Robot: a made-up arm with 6 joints.
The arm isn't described. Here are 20 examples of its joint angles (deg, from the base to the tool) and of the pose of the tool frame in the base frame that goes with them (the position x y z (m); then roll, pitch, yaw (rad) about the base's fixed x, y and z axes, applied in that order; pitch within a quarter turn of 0, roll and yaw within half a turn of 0).
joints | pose
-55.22 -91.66 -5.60 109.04 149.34 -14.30 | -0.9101 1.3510 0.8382 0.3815 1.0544 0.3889
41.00 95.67 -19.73 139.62 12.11 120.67 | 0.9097 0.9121 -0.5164 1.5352 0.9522 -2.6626
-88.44 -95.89 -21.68 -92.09 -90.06 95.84 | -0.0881 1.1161 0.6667 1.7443 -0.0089 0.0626
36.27 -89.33 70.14 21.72 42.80 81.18 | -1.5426 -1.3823 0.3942 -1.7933 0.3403 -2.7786
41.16 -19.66 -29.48 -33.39 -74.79 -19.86 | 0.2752 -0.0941 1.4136 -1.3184 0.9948 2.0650
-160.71 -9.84 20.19 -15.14 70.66 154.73 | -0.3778 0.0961 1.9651 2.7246 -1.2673 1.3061
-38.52 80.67 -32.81 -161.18 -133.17 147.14 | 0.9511 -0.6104 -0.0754 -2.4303 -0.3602 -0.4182
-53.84 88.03 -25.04 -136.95 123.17 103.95 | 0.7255 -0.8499 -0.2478 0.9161 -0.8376 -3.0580
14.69 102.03 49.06 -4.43 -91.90 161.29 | 1.8185 0.2441 -0.5647 -2.8719 0.6109 -2.9796
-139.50 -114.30 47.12 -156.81 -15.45 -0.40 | 1.5353 1.1347 -0.0339 2.7649 -0.0751 0.6015
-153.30 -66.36 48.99 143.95 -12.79 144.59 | 1.5607 0.6710 1.3551 1.0563 -0.9351 0.6872
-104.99 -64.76 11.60 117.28 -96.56 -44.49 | 0.4355 1.2900 1.5404 -2.5763 0.0036 2.3913
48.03 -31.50 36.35 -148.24 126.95 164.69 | -0.3369 -0.2386 2.0506 3.0610 0.9492 0.0311
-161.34 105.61 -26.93 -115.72 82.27 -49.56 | -0.7718 -0.3080 -0.4774 -2.9461 -0.1928 1.4680
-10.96 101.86 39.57 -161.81 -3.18 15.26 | 1.6260 -0.1755 -0.6802 -0.5542 1.0342 -0.1574
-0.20 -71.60 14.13 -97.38 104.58 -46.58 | -1.1076 -0.0159 1.3086 0.7364 0.2633 -1.4651
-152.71 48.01 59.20 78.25 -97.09 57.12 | -1.5420 -0.7279 1.5189 0.7470 0.2241 1.9630
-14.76 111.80 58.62 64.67 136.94 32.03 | 1.7730 -0.6112 -0.7080 1.5973 -0.8632 1.6325
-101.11 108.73 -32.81 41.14 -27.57 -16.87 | -0.3641 -0.9447 -0.7733 -0.2717 0.2821 1.6995
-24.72 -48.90 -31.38 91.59 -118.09 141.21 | -0.4999 0.2213 1.5558 -0.6100 0.1187 -2.4798
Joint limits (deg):
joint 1: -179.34..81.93
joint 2: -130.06..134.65
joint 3: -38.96..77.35
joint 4: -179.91..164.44
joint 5: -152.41..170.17
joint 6: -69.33..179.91
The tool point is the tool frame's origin. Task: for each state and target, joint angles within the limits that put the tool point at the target. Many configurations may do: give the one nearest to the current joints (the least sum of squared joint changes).
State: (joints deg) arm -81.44 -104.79 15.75 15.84 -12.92 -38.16
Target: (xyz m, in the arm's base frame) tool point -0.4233 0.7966 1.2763
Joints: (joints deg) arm -78.97 -65.16 -26.88 1.60 -13.13 -39.50
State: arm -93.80 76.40 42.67 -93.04 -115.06 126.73
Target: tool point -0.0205 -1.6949 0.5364
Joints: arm -88.96 57.63 26.34 -93.97 -114.79 127.69
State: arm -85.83 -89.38 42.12 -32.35 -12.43 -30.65
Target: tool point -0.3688 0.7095 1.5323
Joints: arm -78.84 -55.72 2.71 -44.56 -12.05 -32.46
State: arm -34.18 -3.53 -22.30 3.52 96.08 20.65
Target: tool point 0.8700 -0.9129 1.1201
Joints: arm -35.39 31.03 -9.97 7.66 95.75 20.20
